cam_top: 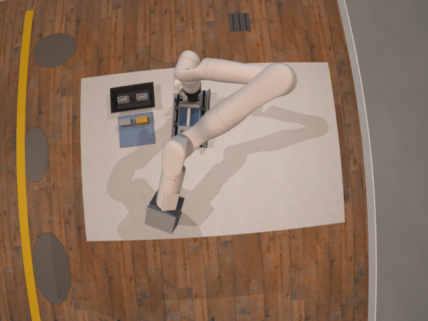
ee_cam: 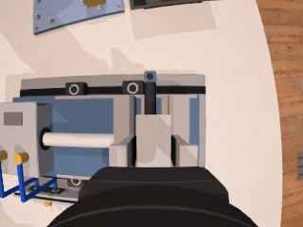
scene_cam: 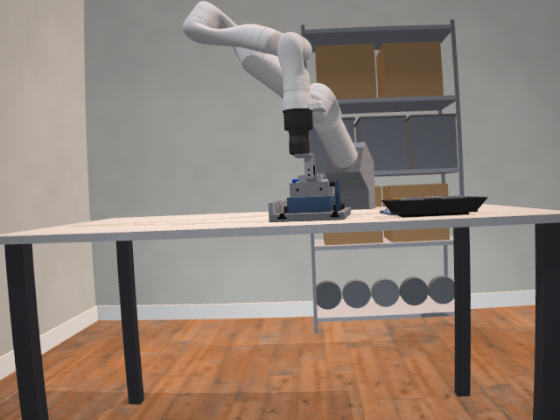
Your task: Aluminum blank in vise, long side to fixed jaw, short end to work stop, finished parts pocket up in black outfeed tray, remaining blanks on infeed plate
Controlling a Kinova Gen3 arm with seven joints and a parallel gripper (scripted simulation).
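My gripper is now 3 cm above the gray aluminum blank. From my hand the other things lie so: yellow brass blank (5 cm ahead, 26 cm to the left, 10 cm below); vise (6 cm behind, 4 cm to the left, 8 cm below); blue infeed plate (3 cm ahead, 32 cm to the left, 12 cm below).
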